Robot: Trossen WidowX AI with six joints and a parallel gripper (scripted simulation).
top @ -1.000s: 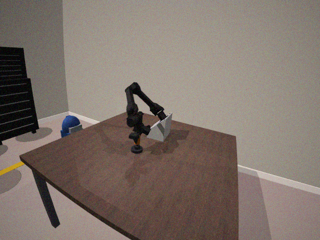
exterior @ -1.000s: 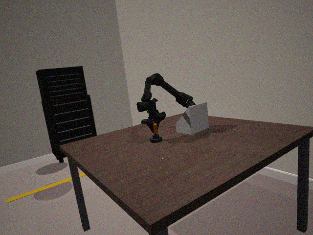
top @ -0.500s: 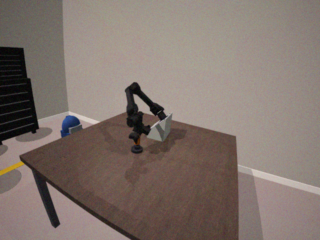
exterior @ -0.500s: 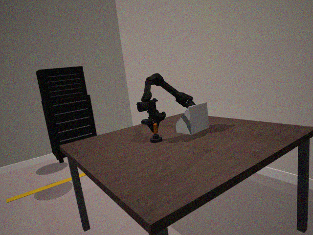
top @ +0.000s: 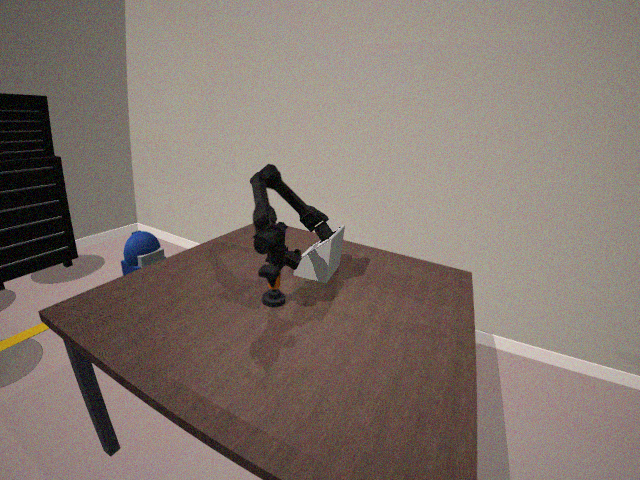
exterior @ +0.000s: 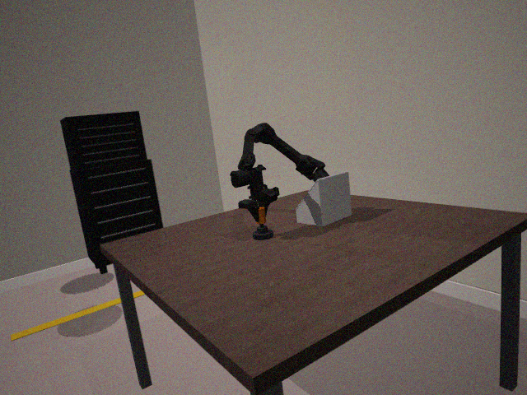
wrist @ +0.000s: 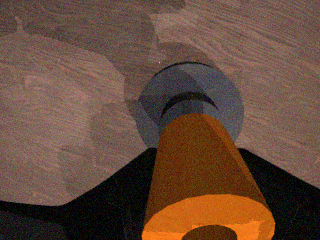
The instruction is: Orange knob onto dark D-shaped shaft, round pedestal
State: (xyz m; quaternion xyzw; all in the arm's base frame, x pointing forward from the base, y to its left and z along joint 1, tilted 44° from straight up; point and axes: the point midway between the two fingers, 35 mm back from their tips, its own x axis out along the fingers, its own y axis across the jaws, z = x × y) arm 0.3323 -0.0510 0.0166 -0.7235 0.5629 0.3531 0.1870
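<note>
Right now my gripper tip is 20 mm below the orange knob. The rest, counted from my gripper tip: round dark pedestal (40 mm below).
</note>
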